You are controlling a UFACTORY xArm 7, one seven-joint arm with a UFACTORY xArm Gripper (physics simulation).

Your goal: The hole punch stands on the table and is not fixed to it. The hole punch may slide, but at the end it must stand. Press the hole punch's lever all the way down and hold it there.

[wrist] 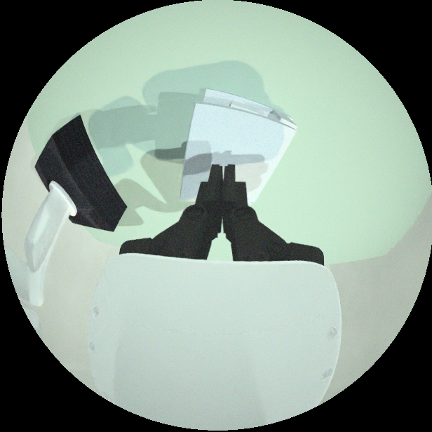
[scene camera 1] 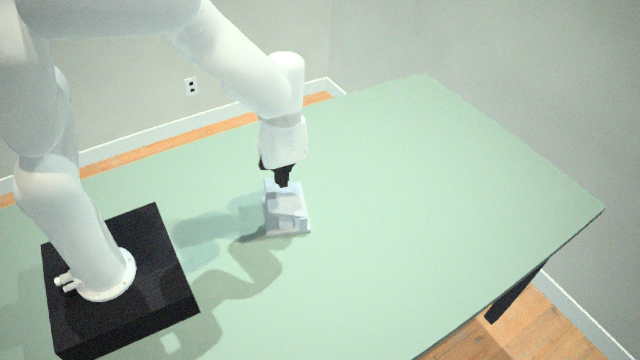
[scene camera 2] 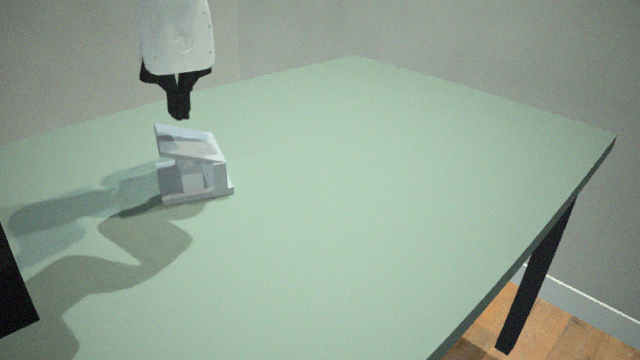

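Pixels of known places: gripper, fingertip midpoint: (scene camera 1: 281,184) (scene camera 2: 179,117); arm's base, link origin: (scene camera 1: 106,274).
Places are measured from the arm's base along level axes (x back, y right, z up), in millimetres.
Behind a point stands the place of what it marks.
The pale grey-blue hole punch (scene camera 1: 286,225) @[x -397, y 53, z -50 mm] (scene camera 2: 193,183) @[x -396, y 53, z -52 mm] (wrist: 220,97) stands upright on its base on the green table. Its wide, flat lever (scene camera 1: 287,204) @[x -415, y 30, z -10 mm] (scene camera 2: 192,146) @[x -419, y 25, z -10 mm] (wrist: 232,127) is slanted and raised, with a gap between it and the body in scene view 2. My gripper (scene camera 1: 283,186) @[x -419, y -2, z 27 mm] (scene camera 2: 179,118) @[x -419, y -2, z 27 mm] (wrist: 224,180) is shut and empty, pointing down. Its fingertips are over the far edge region of the lever in scene view 1, and a small gap shows between them and the lever in scene view 2. The shadow of the fingers falls on the lever. The fingers hide part of the lever in the wrist view.
The arm stands on a black block (scene camera 1: 150,280) @[x -76, y 61, z 0 mm] (scene camera 2: 12,300) @[x -122, y 132, z -40 mm] (wrist: 87,175) to the left of the hole punch. The green table (scene camera 1: 400,225) @[x -642, y 189, z -78 mm] (scene camera 2: 350,200) @[x -553, y 219, z -78 mm] (wrist: 340,210) reaches its far right corner well away from the punch. Arm shadows lie beside the punch.
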